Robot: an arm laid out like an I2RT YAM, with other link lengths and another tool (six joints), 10 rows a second.
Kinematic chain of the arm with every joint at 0, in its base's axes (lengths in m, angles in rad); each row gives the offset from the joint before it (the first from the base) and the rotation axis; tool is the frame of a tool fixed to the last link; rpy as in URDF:
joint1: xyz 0 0 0.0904 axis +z
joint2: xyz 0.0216 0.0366 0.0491 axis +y
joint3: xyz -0.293 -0.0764 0 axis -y
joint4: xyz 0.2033 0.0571 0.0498 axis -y
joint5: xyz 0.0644 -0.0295 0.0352 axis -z
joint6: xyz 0.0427 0 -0.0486 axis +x
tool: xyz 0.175 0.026 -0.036 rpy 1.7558 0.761 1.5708
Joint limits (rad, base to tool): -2.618..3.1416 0..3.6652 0..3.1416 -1.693..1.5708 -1.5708..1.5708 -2.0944..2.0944
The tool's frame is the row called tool.
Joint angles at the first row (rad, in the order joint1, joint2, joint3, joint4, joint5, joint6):
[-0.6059, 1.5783, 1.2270, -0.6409, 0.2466, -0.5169]
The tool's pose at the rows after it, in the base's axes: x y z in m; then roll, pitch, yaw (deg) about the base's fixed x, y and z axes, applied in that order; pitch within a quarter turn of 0, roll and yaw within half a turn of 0:
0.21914 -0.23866 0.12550 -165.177 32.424 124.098
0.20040 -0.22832 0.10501 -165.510 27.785 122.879
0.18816 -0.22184 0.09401 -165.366 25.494 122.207
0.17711 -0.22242 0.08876 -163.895 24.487 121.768
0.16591 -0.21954 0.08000 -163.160 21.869 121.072
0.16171 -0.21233 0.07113 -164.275 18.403 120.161
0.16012 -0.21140 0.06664 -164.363 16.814 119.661
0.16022 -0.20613 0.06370 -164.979 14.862 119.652
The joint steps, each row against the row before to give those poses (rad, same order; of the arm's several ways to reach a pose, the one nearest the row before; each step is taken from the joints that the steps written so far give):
[-0.0319, 0.0053, -0.0673, 0.0123, 0.0027, 0.0000]
[-0.0347, 0.0117, -0.0531, -0.0102, -0.0351, -0.0001]
[-0.0175, 0.0004, -0.0401, 0.0019, -0.0115, 0.0001]
[-0.0133, 0.0031, -0.0201, -0.0004, 0.0174, -0.0016]
[-0.0214, 0.0204, -0.0117, -0.0143, -0.0039, -0.0031]
[-0.0204, 0.0324, 0.0051, -0.0251, -0.0372, 0.0001]
[-0.0096, 0.0248, 0.0093, -0.0108, -0.0095, 0.0013]
[-0.0019, 0.0186, 0.0114, -0.0224, -0.0205, 0.0001]

